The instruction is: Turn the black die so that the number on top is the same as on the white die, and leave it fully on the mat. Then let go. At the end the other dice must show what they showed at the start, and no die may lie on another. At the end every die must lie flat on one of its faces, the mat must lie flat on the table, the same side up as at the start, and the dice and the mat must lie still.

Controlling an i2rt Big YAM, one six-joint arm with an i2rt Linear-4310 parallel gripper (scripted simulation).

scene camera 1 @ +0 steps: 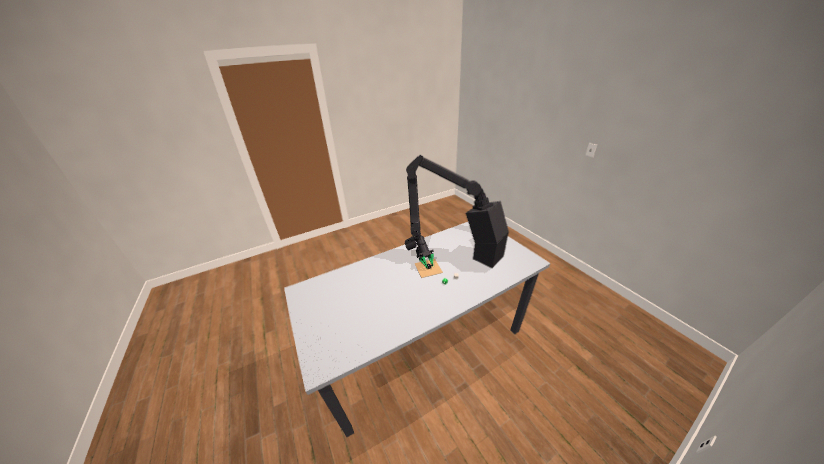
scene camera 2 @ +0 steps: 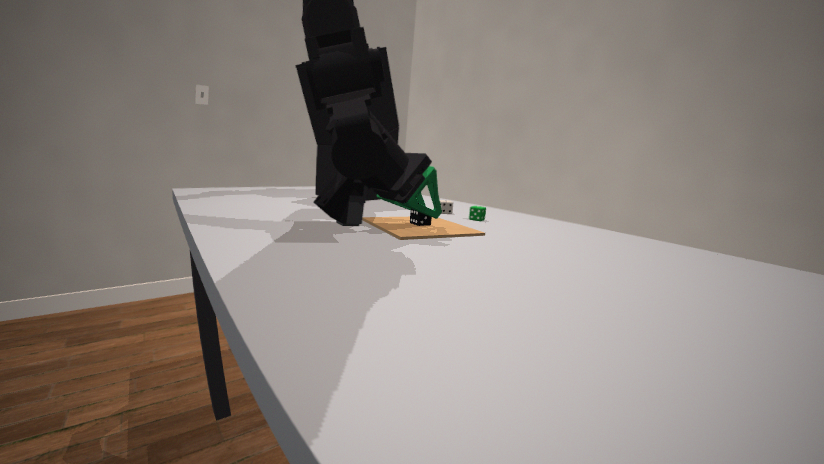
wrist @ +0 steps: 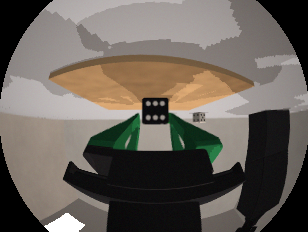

Labels:
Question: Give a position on a black die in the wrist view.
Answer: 154, 110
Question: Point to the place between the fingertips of the gripper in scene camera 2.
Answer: At 431, 213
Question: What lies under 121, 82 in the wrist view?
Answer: A tan mat.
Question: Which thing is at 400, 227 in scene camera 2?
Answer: A tan mat.

